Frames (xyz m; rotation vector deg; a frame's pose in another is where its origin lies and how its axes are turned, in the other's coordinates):
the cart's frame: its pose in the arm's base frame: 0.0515 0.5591 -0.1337 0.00 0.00 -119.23
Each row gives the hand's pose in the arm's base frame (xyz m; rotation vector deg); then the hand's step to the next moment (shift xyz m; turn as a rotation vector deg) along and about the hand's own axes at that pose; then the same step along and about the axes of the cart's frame.
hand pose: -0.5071 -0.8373 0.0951 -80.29 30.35 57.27
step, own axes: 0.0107 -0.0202 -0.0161 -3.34 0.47 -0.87
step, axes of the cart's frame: -0.0038 0.0277 0.0001 2.46 -0.80 2.34
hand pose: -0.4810 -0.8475 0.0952 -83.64 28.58 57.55
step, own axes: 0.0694 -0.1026 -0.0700 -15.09 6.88 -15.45
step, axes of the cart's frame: -0.0405 0.1363 -0.0047 21.63 1.73 6.54
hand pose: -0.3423 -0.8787 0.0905 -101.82 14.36 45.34
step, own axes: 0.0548 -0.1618 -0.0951 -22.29 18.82 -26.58
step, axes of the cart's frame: -0.0655 0.1515 0.1047 39.19 2.98 3.60
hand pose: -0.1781 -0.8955 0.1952 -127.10 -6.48 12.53
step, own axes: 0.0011 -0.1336 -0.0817 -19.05 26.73 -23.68
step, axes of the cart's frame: -0.0240 0.0056 0.1546 39.70 6.28 -4.78
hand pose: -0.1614 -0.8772 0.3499 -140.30 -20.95 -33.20
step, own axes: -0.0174 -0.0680 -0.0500 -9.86 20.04 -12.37
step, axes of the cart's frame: 0.0092 -0.0601 0.0610 23.74 7.71 -5.39
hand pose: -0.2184 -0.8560 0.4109 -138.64 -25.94 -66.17
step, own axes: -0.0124 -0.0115 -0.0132 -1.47 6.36 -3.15
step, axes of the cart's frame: 0.0088 -0.0196 0.0003 6.30 3.48 -0.84
